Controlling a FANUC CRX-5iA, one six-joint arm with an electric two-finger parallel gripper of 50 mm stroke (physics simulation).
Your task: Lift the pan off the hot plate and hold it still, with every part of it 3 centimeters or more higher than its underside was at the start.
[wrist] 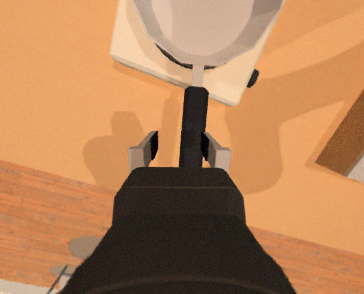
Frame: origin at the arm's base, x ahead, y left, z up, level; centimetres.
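Seen in the pictures: gripper, fingertip midpoint: (179,140).
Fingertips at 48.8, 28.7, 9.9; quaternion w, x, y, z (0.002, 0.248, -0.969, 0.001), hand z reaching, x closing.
Observation:
Offsets run from my fingertips to a thing's top centre, as dx, dy, dz. "spot": to the spot under its first point. Level surfaces: height alone.
The pan (200,30) is light grey with a faceted rim and sits on the cream hot plate {spot: +12.7, -6.7, -10.6} (131,50) at the top of the view, partly cut off by the frame. Its black handle {spot: -0.4, -3.6, -4.0} (194,112) points down the view towards the gripper body, which hides its end. My gripper (179,140) is open and empty. In the view the handle runs between the two fingers, very close to the right finger, with a wider gap on the left. How high the fingertips are relative to the handle is hard to tell.
A black knob {-7.4, -14.3, -11.9} (253,78) sticks out from the hot plate's right side. A brown block (341,142) with a grey part beside it is at the right edge. The orange table top {dz -16.9} (55,90) ends at a wooden floor (45,210) lower down.

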